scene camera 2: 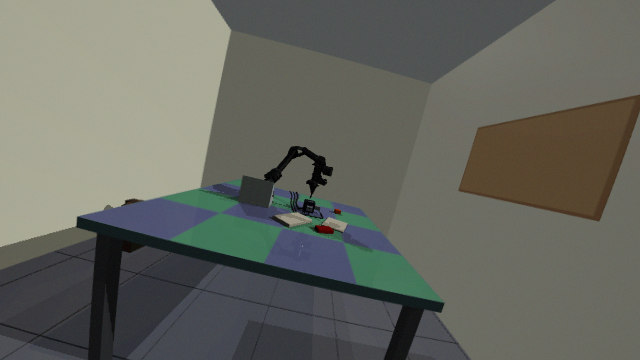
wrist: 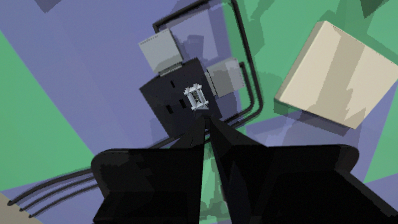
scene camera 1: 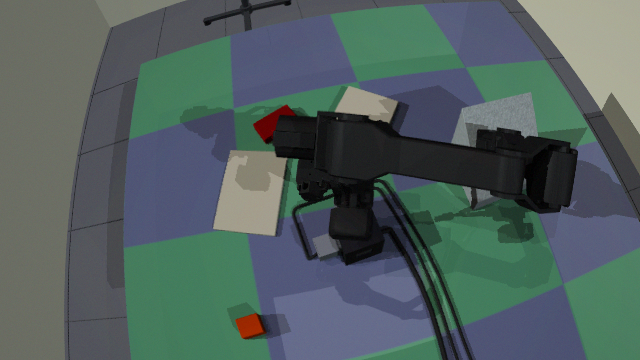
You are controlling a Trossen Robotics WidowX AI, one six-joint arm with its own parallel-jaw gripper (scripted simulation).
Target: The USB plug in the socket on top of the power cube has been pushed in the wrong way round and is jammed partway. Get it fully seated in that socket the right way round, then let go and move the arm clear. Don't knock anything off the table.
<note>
My gripper (scene camera 1: 355,203) holds a grey USB plug. Further things: a beige pad (scene camera 1: 249,202), a beige pad (scene camera 1: 356,101) and a black power cube (wrist: 164,94).
My gripper shows as well in the wrist view (wrist: 206,122).
</note>
